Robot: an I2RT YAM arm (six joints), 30 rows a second.
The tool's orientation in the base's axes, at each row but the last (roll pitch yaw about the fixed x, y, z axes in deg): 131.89 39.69 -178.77; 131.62 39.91 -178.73; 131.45 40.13 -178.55; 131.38 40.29 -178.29; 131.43 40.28 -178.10; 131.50 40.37 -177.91; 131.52 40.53 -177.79; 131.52 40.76 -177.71; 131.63 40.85 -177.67; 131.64 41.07 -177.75; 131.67 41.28 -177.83; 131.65 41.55 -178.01
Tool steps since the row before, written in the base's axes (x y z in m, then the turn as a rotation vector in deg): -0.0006 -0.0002 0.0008 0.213 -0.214 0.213; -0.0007 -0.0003 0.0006 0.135 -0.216 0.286; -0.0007 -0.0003 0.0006 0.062 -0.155 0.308; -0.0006 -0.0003 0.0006 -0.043 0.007 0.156; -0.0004 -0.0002 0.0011 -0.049 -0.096 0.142; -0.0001 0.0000 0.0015 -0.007 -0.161 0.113; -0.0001 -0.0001 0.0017 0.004 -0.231 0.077; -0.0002 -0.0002 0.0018 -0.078 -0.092 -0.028; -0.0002 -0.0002 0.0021 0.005 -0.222 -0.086; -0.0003 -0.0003 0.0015 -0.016 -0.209 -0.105; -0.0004 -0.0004 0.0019 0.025 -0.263 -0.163; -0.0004 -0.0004 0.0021 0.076 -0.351 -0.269
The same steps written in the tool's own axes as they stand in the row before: 0.0000 0.0006 -0.0008 -0.296 -0.123 -0.183; 0.0002 0.0005 -0.0008 -0.283 -0.044 -0.254; 0.0002 0.0005 -0.0008 -0.243 0.045 -0.248; 0.0001 0.0005 -0.0008 -0.068 0.116 -0.091; -0.0004 0.0007 -0.0009 -0.052 0.044 -0.165; -0.0009 0.0009 -0.0008 -0.063 -0.036 -0.183; -0.0010 0.0010 -0.0010 -0.046 -0.107 -0.214; -0.0010 0.0010 -0.0011 0.080 -0.035 -0.088; -0.0012 0.0012 -0.0013 0.059 -0.194 -0.124; -0.0008 0.0008 -0.0011 0.087 -0.186 -0.114; -0.0009 0.0010 -0.0014 0.096 -0.274 -0.109; -0.0011 0.0011 -0.0015 0.131 -0.417 -0.102
